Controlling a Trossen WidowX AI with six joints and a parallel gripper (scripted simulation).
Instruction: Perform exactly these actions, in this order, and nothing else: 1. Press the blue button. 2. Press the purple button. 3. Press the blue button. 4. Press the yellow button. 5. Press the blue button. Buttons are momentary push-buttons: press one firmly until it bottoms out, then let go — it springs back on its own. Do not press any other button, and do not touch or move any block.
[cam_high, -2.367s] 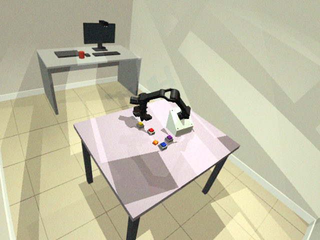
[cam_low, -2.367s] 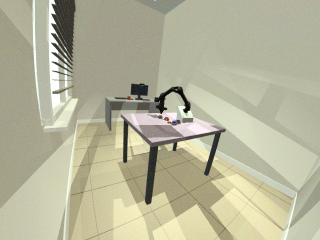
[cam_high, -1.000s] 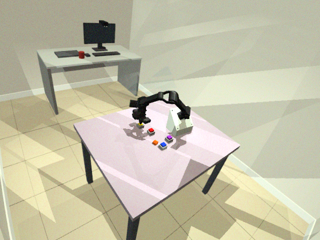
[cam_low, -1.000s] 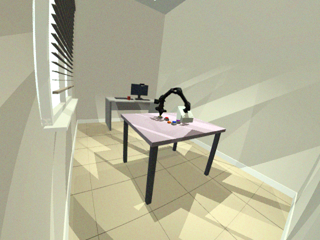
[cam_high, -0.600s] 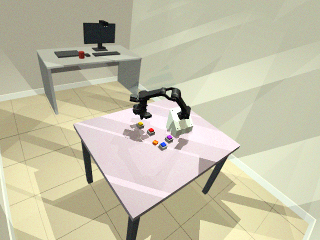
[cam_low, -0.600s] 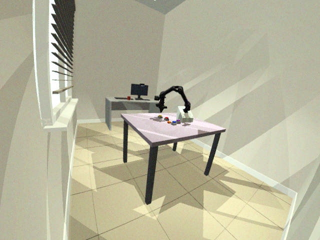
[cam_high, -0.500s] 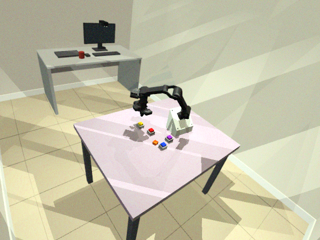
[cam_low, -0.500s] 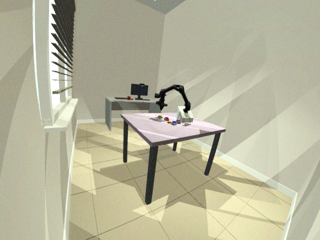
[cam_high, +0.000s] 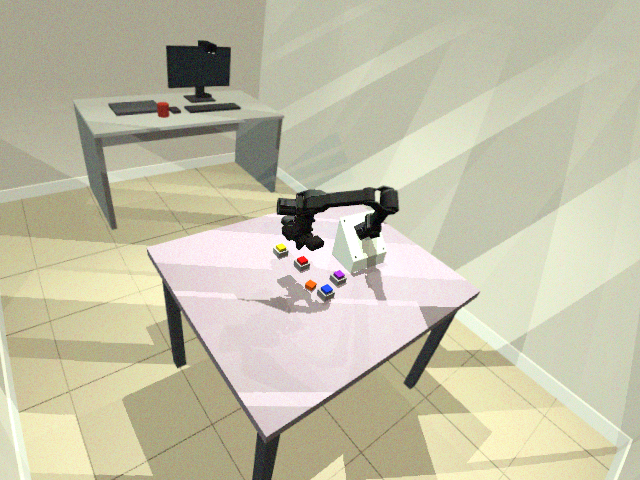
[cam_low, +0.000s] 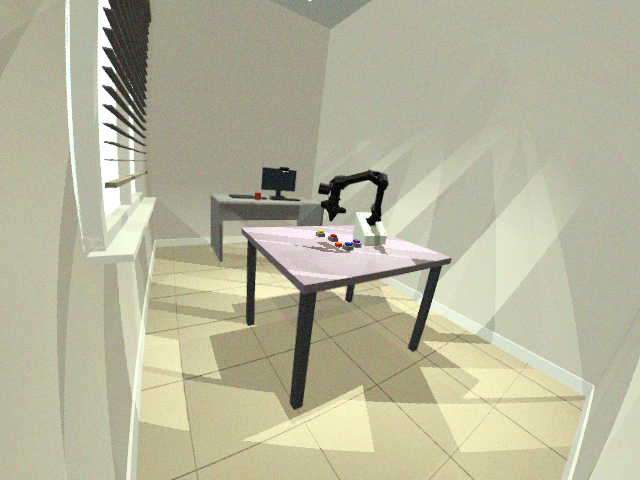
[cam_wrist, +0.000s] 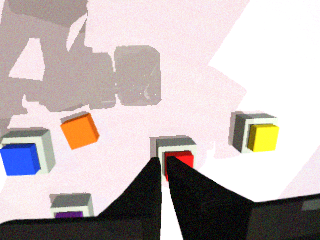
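Now: gripper tip 40 mm past the blue button, 140 mm to the right of it and 110 mm above it. Also, from my gripper tip: red button 70 mm behind, 30 mm to the right, 110 mm below; then yellow button 40 mm behind, 150 mm to the right, 110 mm below; then orange block 20 mm behind, 80 mm to the left, 130 mm below.
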